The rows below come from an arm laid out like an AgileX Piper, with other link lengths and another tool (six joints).
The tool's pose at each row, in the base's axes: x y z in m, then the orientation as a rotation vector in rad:
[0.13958, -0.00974, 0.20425, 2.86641, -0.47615, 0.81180]
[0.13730, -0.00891, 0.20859, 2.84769, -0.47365, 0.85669]
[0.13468, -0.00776, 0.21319, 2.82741, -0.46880, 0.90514]
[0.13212, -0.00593, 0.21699, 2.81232, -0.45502, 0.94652]
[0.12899, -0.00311, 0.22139, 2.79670, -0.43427, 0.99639]
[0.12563, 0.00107, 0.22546, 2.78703, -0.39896, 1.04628]
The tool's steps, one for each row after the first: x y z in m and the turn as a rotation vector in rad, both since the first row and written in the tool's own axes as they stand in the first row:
[0.00024, 0.00012, -0.00497, -0.00085, 0.03251, 0.00076]
[0.00025, 0.00006, -0.01038, -0.00094, 0.06776, 0.00037]
[-0.00029, -0.00069, -0.01523, 0.00202, 0.09773, -0.00594]
[-0.00123, -0.00216, -0.02106, 0.00893, 0.13316, -0.01572]
[-0.00289, -0.00485, -0.02701, 0.02285, 0.16729, -0.03411]

